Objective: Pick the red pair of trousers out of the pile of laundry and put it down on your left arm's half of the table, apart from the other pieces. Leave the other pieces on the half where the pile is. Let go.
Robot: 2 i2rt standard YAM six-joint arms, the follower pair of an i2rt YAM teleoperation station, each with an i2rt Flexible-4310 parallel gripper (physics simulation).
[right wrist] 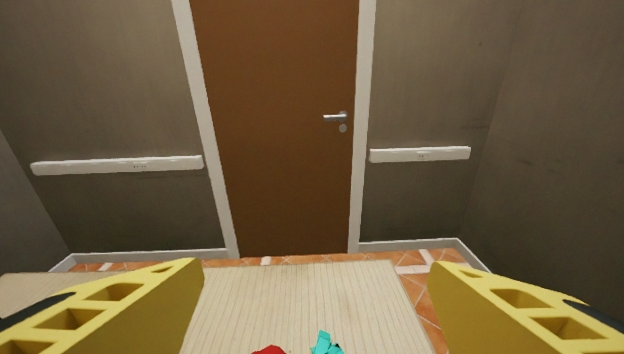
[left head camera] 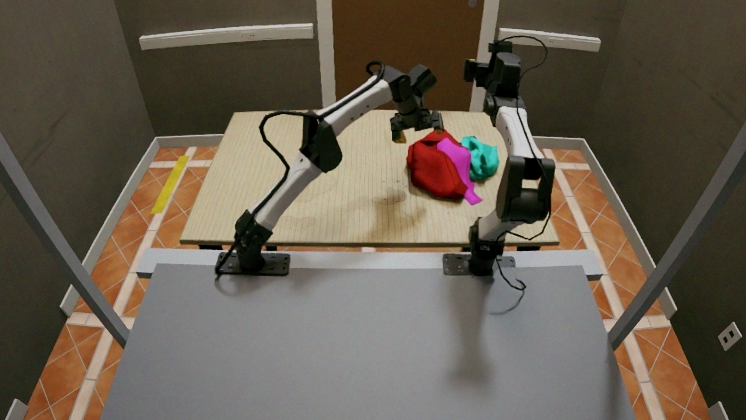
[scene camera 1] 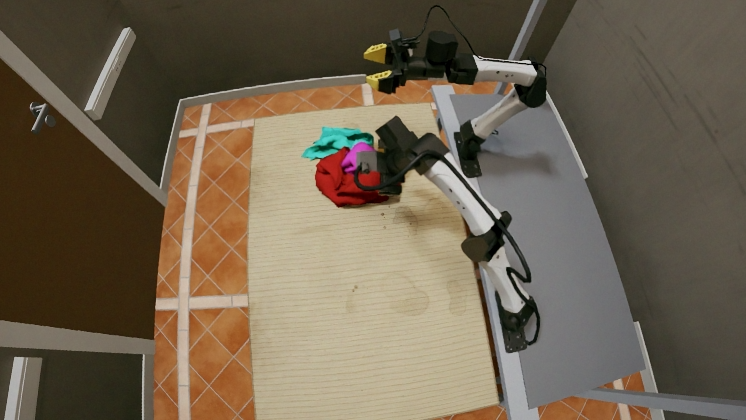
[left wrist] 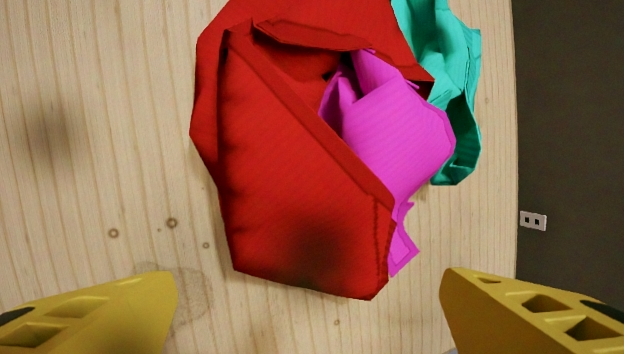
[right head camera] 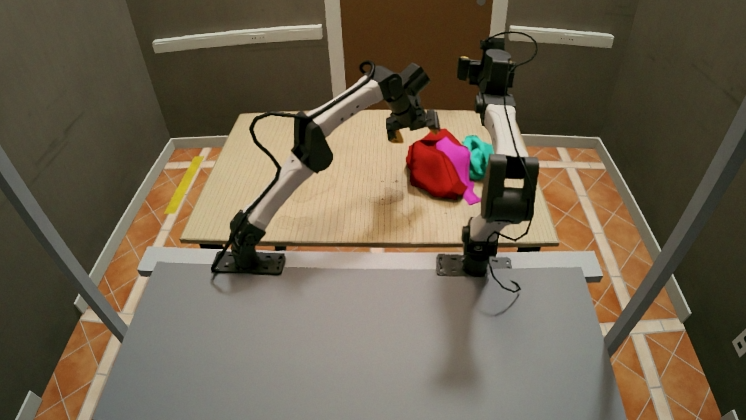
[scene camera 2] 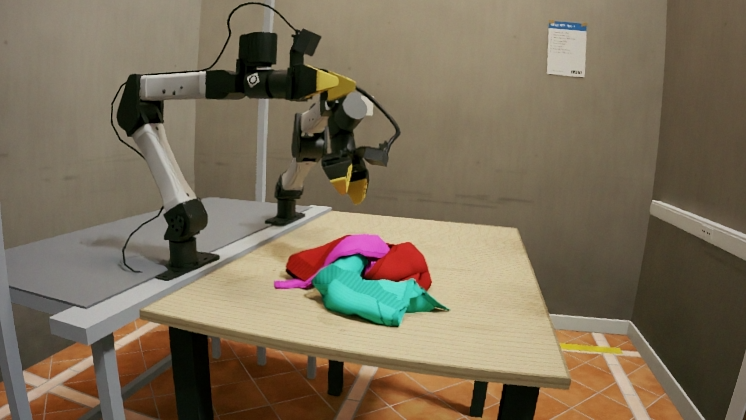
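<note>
The red trousers (left head camera: 430,169) (right head camera: 430,169) (scene camera 1: 339,182) (scene camera 2: 404,263) (left wrist: 295,190) lie bunched on the table's right half in the head views. A magenta piece (left head camera: 455,156) (scene camera 2: 360,245) (left wrist: 400,135) lies partly over them and tucked into their folds. A teal piece (left head camera: 482,161) (scene camera 1: 336,140) (scene camera 2: 365,294) (right wrist: 325,344) lies against the pile's outer side. My left gripper (left head camera: 419,134) (right head camera: 415,134) (scene camera 2: 348,192) (left wrist: 308,284) is open and empty, pointing down above the pile on its red side. My right gripper (scene camera 1: 368,66) (right wrist: 314,270) is open and empty, raised high and level.
The wooden table (left head camera: 234,208) (scene camera 1: 313,365) (scene camera 2: 495,339) stands in front of the grey mounting bench (left head camera: 365,333). My left arm reaches across the table's middle. My right arm stands beside the pile, near the table's right edge in the head views.
</note>
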